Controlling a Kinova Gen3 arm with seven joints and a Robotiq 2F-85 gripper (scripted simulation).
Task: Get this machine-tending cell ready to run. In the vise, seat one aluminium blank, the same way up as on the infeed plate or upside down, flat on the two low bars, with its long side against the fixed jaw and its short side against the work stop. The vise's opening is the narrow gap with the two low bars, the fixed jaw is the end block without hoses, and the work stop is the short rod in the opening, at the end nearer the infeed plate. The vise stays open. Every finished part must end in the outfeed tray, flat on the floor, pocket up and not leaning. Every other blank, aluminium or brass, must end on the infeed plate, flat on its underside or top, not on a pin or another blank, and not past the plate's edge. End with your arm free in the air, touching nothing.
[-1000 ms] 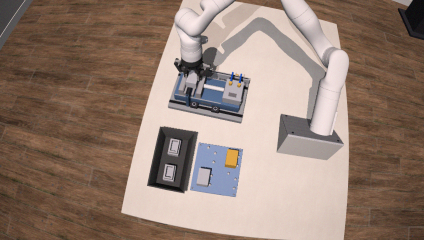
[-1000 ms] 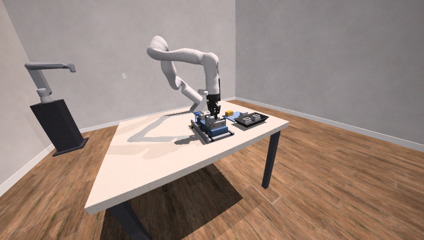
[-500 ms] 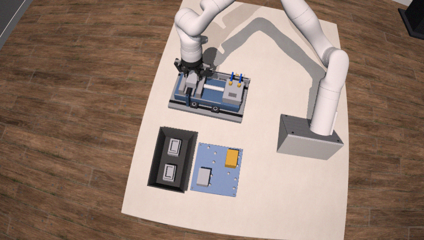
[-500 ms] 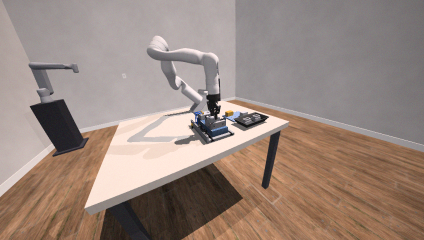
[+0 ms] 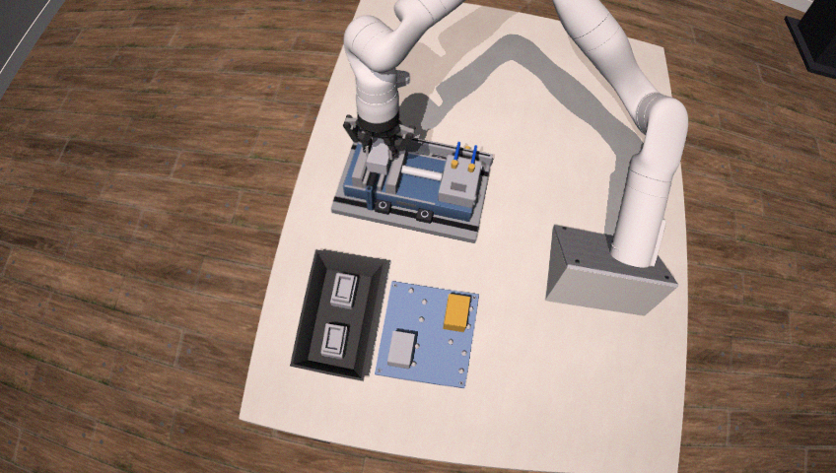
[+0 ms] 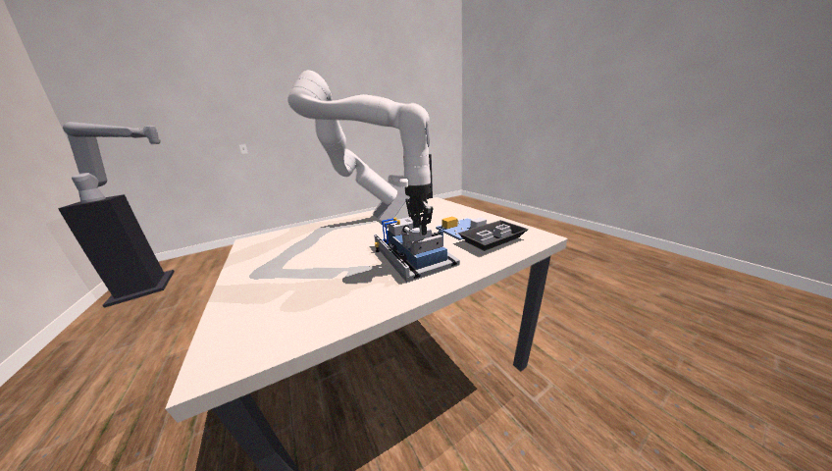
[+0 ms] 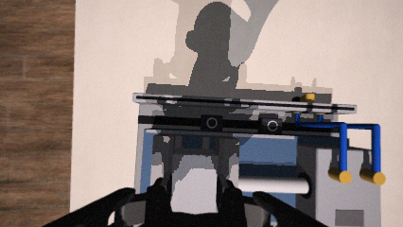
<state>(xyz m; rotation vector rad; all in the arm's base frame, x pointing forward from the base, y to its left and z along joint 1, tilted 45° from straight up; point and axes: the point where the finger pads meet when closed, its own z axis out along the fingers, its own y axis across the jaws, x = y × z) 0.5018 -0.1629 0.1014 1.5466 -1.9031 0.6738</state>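
The white rod lies 8 cm behind my hand, 2 cm to the left of it and 4 cm below it. Round my hand: hose block: 16 cm behind, 3 cm to the left, 4 cm below; then blue vise: 7 cm behind, 2 cm to the left, 8 cm below; then brass blank: 17 cm behind, 29 cm to the left, 10 cm below.
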